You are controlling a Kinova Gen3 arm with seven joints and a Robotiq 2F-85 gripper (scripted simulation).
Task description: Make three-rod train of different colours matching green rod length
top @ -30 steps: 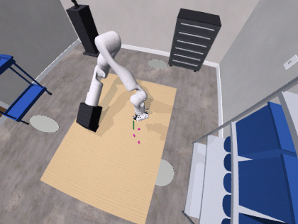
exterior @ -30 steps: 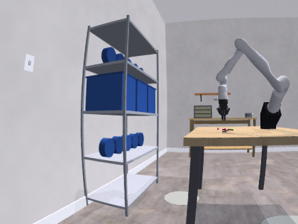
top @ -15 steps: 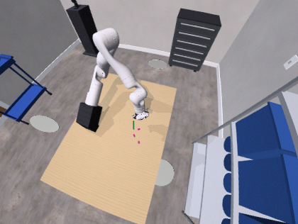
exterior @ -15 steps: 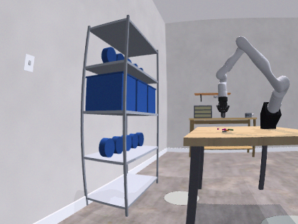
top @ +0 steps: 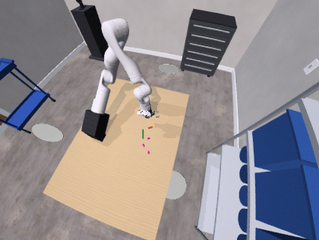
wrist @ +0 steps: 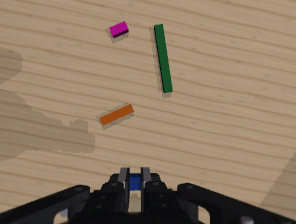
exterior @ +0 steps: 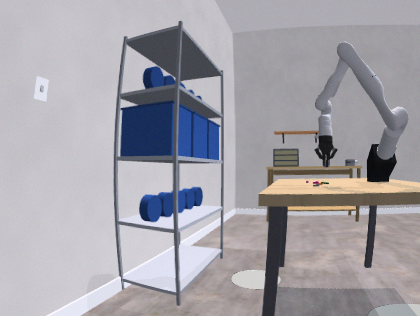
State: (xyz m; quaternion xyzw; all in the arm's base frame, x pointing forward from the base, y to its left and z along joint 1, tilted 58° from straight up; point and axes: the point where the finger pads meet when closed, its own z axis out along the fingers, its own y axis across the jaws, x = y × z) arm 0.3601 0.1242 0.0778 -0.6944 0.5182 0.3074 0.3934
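My hand is 11 cm above the orange rod, 4 cm to the left of it and 4 cm short of it. The rest, counted from my hand: grey rod: 11 cm below, 9 cm to the left, 5 cm ahead; small blue rod: 1 cm below; green rod: 12 cm to the right, 11 cm below.
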